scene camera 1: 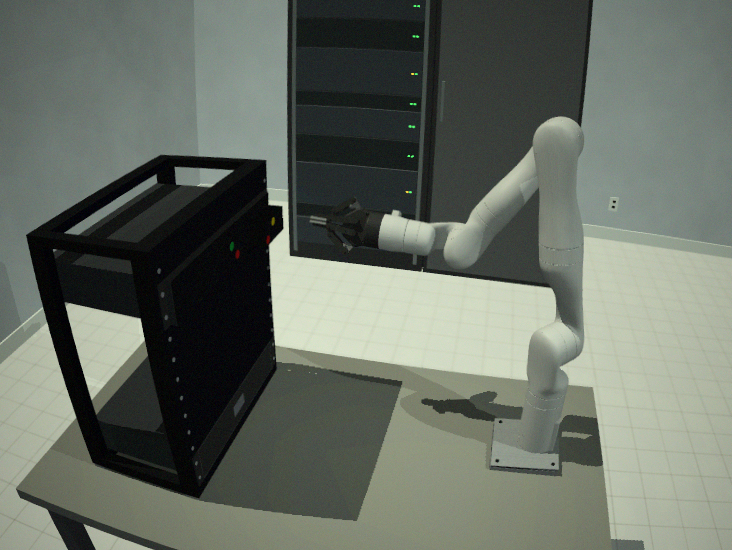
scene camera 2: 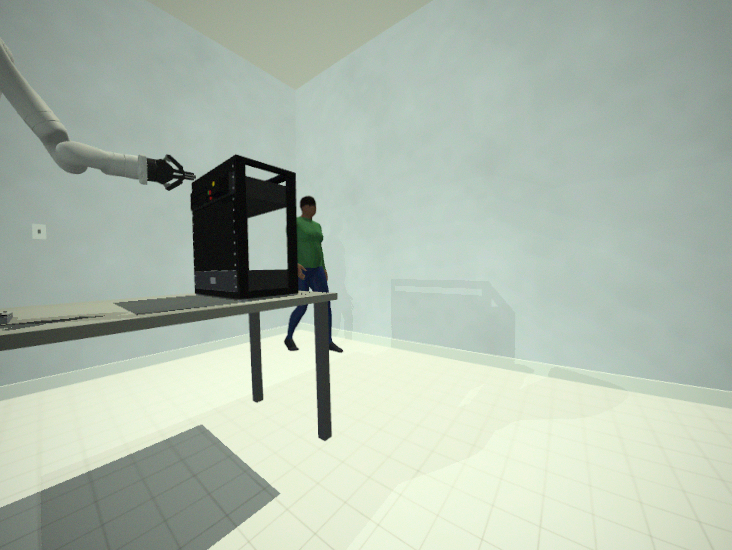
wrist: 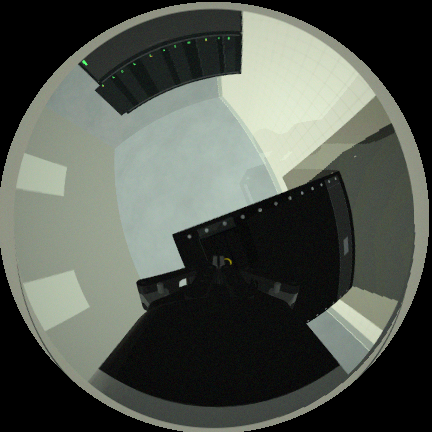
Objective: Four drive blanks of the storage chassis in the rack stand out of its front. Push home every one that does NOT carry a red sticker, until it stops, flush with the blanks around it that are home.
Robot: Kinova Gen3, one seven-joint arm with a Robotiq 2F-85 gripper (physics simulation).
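Where they show: gripper, fingertip midpoint: (scene camera 1: 311,218) (scene camera 2: 195,176) (wrist: 217,262); arm's base, origin of the base link: (scene camera 1: 535,439).
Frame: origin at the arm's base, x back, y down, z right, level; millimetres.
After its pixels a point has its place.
Observation:
The black storage chassis (scene camera 1: 169,304) {y -453, x -655, z -398 mm} sits high in the rack (scene camera 1: 156,354) {y -363, x -679, z -432 mm} (scene camera 2: 240,236) {y -235, x -722, z 71 mm}. A dark blank (scene camera 1: 276,212) {y -466, x -653, z 9 mm} with a yellow sticker (scene camera 1: 272,221) {y -456, x -649, z -18 mm} (scene camera 2: 213,183) {y -456, x -650, z -14 mm} stands out at the chassis's far end in scene camera 1. A red sticker (scene camera 1: 267,239) {y -428, x -645, z -52 mm} shows just below it. A green sticker (scene camera 1: 231,246) {y -455, x -668, z -162 mm} and another red sticker (scene camera 1: 237,253) {y -428, x -671, z -136 mm} show nearer the middle. The other blank edges are too dark to tell apart. My gripper (scene camera 1: 317,220) {y -457, x -576, z 24 mm} (scene camera 2: 192,176) {y -457, x -576, z 24 mm} (wrist: 217,262) {y -457, x -576, z 24 mm} is shut and empty, in front of the chassis and apart from it. Its fingertips partly cover the yellow sticker (wrist: 228,261) in the wrist view.
The rack stands on a table (scene camera 1: 437,484) {y 26, x -197, z -185 mm} (scene camera 2: 147,322) {y 42, x -398, z 229 mm}, with the arm's base plate (scene camera 1: 514,461) {y 7, x -40, z -82 mm} at the opposite end. A tall server cabinet (scene camera 1: 508,147) (wrist: 165,37) stands behind. A person (scene camera 2: 310,242) in a green top stands beyond the rack in scene camera 2.

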